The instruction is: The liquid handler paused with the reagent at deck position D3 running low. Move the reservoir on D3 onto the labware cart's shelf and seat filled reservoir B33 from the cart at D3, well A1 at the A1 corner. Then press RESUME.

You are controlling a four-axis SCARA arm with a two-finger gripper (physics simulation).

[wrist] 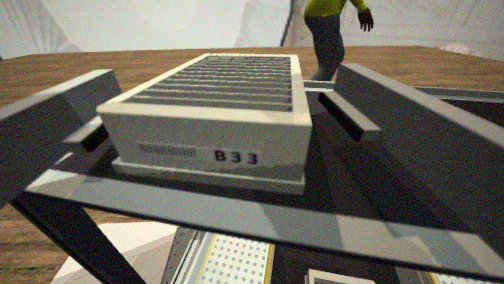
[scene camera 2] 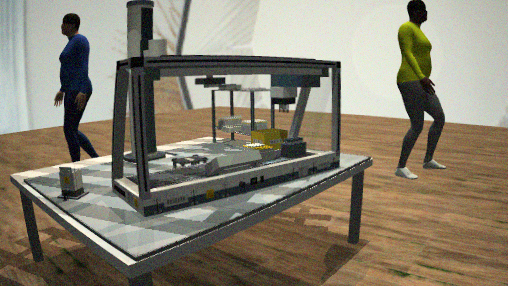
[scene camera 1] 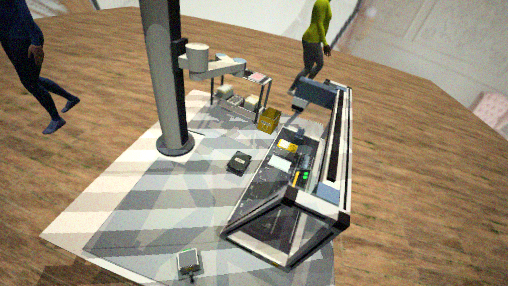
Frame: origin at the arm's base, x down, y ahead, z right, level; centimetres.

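Where they show: gripper, fingertip midpoint: (wrist: pixel 229 84); arm's base, link origin: (scene camera 1: pixel 175 143).
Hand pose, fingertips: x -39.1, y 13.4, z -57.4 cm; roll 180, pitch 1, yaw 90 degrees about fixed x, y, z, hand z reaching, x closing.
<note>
Things, the pixels of their centre, and the offset from my fingertips. "*": a spot on its surface instead.
- Filled reservoir B33, body centre: (wrist: pixel 234 96) dx +1.3, dy +0.1, dz -1.5 cm
- cart's top shelf, surface spot: (wrist: pixel 200 200) * dx +2.8, dy -1.1, dz +5.6 cm
- pink plate, body centre: (scene camera 1: pixel 257 76) dx +2.1, dy +25.0, dz +4.8 cm
- handler's frame, surface spot: (scene camera 2: pixel 225 62) * dx -10.2, dy +75.6, dz +79.3 cm
- dark block, body centre: (scene camera 2: pixel 189 163) (scene camera 1: pixel 239 162) dx +35.0, dy +32.2, dz +61.0 cm
- small box, body centre: (scene camera 2: pixel 71 180) (scene camera 1: pixel 188 261) dx +31.4, dy +28.6, dz +120.5 cm
Filled reservoir B33 (wrist: pixel 210 145) is a cream, slatted trough on the cart's top shelf (wrist: pixel 200 200), label facing the wrist camera. My gripper (wrist: pixel 229 84) is open with its fingers partly closed in, one on each side of B33. The left finger looks close to B33's left side; a gap shows on the right. In scene camera 2 the gripper (scene camera 2: pixel 211 81) is at the top of the labware cart (scene camera 2: pixel 214 117). The arm hides B33 in scene camera 1. A pale, flat labware (scene camera 1: pixel 280 163) lies on the deck; I cannot tell whether it is the D3 reservoir. RESUME is not readable.
A pink plate (scene camera 1: pixel 257 77) lies on the cart's top, and pale boxes (scene camera 1: pixel 225 91) stand on its lower shelf. A yellow waste box (scene camera 1: pixel 269 120) (scene camera 2: pixel 269 137) stands beside the cart. The handler's frame (scene camera 2: pixel 225 62) surrounds the deck. A dark block (scene camera 1: pixel 239 162) and small box (scene camera 1: pixel 188 260) are on the table.
</note>
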